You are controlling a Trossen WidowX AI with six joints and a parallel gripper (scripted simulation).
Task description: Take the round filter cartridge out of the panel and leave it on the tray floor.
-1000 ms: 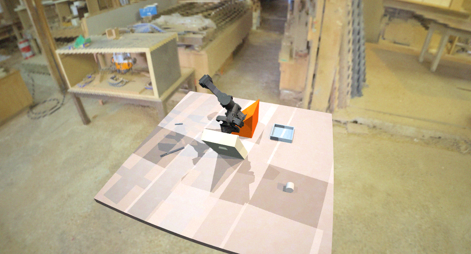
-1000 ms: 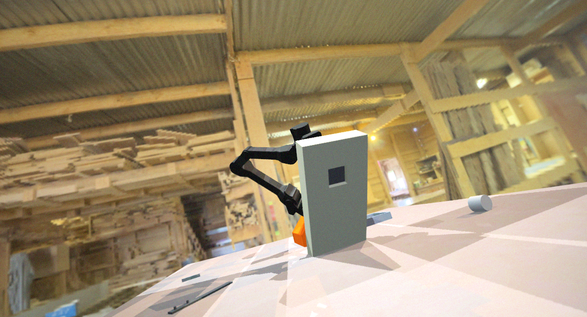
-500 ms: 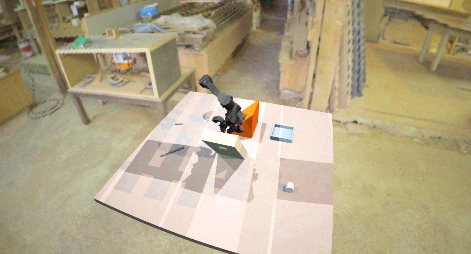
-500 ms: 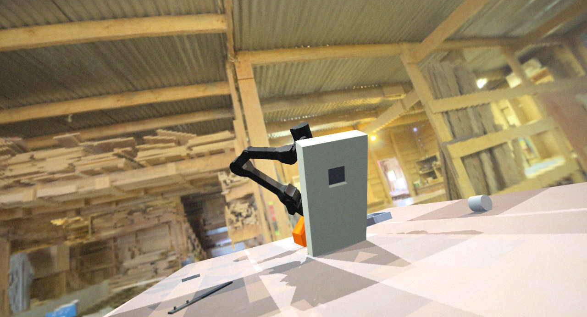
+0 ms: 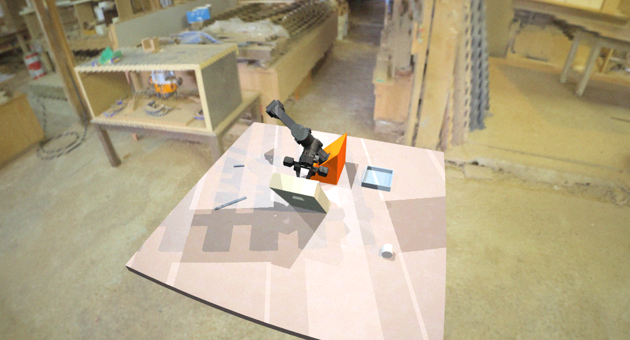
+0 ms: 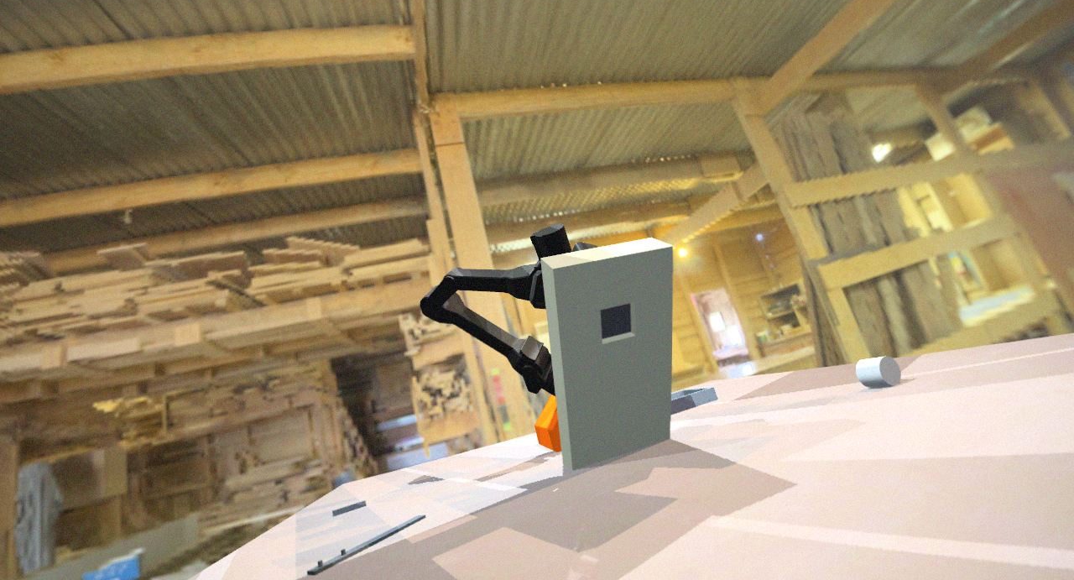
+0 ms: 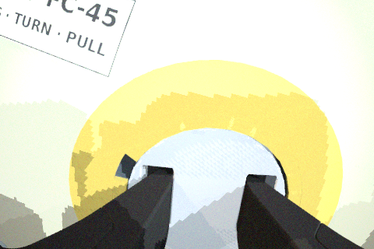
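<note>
Now: the round filter cartridge 10 mm below my gripper tip and 10 mm ahead of it. Round my gripper tip: grey tray (410 mm behind, 290 mm to the left, 220 mm below); cream service panel (80 mm below, 40 mm behind); short grey piece (490 mm to the right, 310 mm behind, 220 mm below).
</note>
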